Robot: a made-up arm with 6 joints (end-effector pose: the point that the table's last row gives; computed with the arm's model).
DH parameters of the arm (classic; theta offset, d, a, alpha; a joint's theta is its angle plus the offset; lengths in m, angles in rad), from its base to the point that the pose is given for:
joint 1: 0 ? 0 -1.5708
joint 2: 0.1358 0 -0.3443 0
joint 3: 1.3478 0 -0.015 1.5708
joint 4: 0 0.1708 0 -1.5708
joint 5: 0 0 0.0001 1.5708
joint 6: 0 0.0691 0 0
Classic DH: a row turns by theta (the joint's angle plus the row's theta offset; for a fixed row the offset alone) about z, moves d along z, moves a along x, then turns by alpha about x.
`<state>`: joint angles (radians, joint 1 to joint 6).
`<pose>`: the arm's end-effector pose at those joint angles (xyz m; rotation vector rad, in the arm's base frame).
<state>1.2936 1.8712 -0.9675 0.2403 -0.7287 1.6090</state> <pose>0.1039 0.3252 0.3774 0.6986 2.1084 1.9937</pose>
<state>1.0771 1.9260 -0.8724 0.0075 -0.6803 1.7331</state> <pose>0.1605 0.2975 0.3386 0.7735 2.2385 1.7476</pose>
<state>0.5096 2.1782 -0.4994 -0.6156 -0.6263 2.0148</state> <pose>0.2298 0.1551 0.2123 -1.2902 -2.6934 -0.9391</pose>
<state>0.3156 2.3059 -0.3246 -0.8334 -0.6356 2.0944</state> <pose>0.2109 0.1007 0.1801 -1.3864 -2.4727 -0.5820</pose>
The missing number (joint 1, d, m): 0.1866
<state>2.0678 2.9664 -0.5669 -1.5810 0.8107 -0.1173</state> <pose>-0.0551 0.2068 0.0287 2.0970 1.0844 1.1447</pose>
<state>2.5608 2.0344 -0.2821 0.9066 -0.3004 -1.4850</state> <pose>-0.1579 0.1228 0.2325 -2.8931 -0.0127 -0.0769</pose>
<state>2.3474 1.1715 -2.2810 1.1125 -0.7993 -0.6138</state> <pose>0.0625 -0.0003 0.7364 0.5718 0.7678 2.5615</pose>
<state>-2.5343 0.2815 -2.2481 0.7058 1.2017 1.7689</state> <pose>0.3322 0.1799 0.5152 0.8635 0.0715 -0.2371</pose>
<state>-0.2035 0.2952 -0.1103 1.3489 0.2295 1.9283</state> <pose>-0.0701 0.0302 0.3187 -2.2836 0.1606 -1.9700</pose>
